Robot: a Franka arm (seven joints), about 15 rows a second.
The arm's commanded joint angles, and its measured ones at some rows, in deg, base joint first. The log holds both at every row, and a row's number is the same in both.
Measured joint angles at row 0: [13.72 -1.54 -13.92 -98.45 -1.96 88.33 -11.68]
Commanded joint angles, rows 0 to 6: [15.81 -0.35 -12.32 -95.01 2.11 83.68 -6.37]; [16.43 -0.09 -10.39 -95.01 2.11 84.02 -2.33]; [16.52 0.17 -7.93 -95.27 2.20 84.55 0.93]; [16.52 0.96 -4.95 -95.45 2.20 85.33 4.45]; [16.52 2.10 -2.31 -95.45 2.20 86.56 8.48]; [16.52 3.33 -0.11 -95.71 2.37 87.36 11.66]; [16.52 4.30 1.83 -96.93 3.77 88.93 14.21]
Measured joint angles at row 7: [16.70 0.83 -2.69 -96.64 1.23 86.36 6.88]
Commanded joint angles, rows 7 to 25: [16.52 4.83 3.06 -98.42 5.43 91.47 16.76]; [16.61 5.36 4.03 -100.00 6.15 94.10 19.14]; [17.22 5.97 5.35 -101.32 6.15 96.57 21.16]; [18.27 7.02 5.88 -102.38 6.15 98.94 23.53]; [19.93 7.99 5.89 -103.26 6.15 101.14 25.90]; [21.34 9.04 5.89 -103.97 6.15 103.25 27.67]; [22.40 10.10 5.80 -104.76 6.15 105.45 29.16]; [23.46 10.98 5.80 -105.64 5.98 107.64 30.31]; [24.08 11.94 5.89 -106.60 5.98 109.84 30.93]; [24.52 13.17 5.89 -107.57 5.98 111.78 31.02]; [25.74 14.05 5.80 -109.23 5.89 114.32 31.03]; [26.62 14.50 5.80 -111.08 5.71 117.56 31.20]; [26.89 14.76 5.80 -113.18 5.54 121.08 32.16]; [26.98 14.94 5.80 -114.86 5.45 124.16 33.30]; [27.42 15.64 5.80 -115.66 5.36 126.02 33.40]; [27.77 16.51 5.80 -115.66 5.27 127.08 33.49]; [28.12 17.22 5.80 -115.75 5.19 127.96 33.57]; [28.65 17.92 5.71 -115.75 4.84 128.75 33.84]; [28.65 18.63 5.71 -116.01 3.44 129.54 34.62]
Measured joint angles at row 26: [27.62 17.46 6.06 -115.41 4.77 126.79 32.62]
